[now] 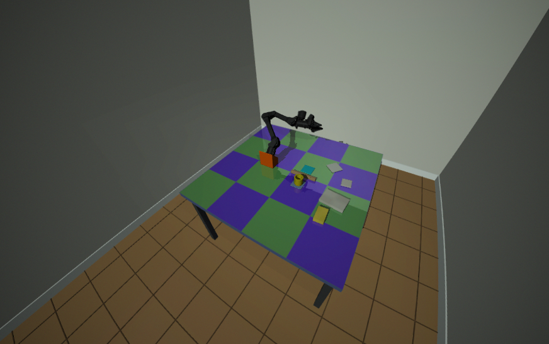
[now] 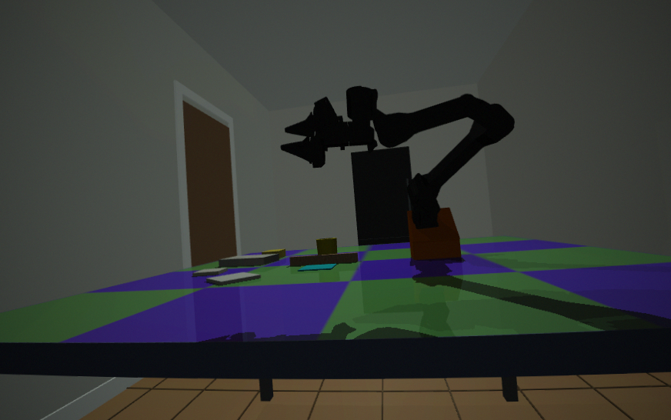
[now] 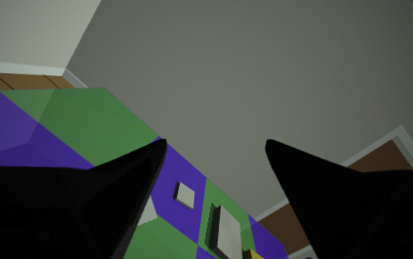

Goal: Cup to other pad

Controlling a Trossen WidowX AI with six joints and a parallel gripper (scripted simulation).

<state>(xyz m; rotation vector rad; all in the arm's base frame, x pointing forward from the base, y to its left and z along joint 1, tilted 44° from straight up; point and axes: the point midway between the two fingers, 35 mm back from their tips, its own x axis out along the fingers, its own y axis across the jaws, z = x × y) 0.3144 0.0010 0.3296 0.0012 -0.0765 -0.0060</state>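
Now: the olive-yellow cup 35 cm to the right of my gripper tip, 30 cm below it and 5 cm behind it. Also, from my gripper tip: wooden bar: 33 cm below, 25 cm to the right, 4 cm behind; then cyan pad: 34 cm below, 16 cm to the right, 4 cm behind.
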